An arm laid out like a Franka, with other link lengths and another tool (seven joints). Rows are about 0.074 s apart.
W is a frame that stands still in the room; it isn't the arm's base.
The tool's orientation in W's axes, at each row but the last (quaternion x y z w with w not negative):
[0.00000, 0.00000, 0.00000, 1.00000]
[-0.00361, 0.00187, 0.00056, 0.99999]
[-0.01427, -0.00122, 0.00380, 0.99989]
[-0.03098, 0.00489, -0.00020, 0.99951]
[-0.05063, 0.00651, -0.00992, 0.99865]
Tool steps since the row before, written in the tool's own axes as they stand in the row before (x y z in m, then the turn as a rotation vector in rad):
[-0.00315, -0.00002, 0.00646, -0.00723, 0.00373, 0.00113]
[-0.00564, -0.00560, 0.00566, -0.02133, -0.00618, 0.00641]
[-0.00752, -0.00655, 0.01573, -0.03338, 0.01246, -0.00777]
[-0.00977, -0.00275, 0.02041, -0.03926, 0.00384, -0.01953]
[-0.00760, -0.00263, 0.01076, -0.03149, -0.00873, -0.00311]
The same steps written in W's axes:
[-0.00315, -0.00002, 0.00646, -0.00723, 0.00373, 0.00113]
[-0.00561, -0.00557, 0.00572, -0.02130, -0.00616, 0.00653]
[-0.00751, -0.00616, 0.01589, -0.03345, 0.01198, -0.00820]
[-0.00957, -0.00147, 0.02064, -0.03945, 0.00265, -0.01935]
[-0.00750, -0.00137, 0.01106, -0.03169, -0.00835, -0.00183]

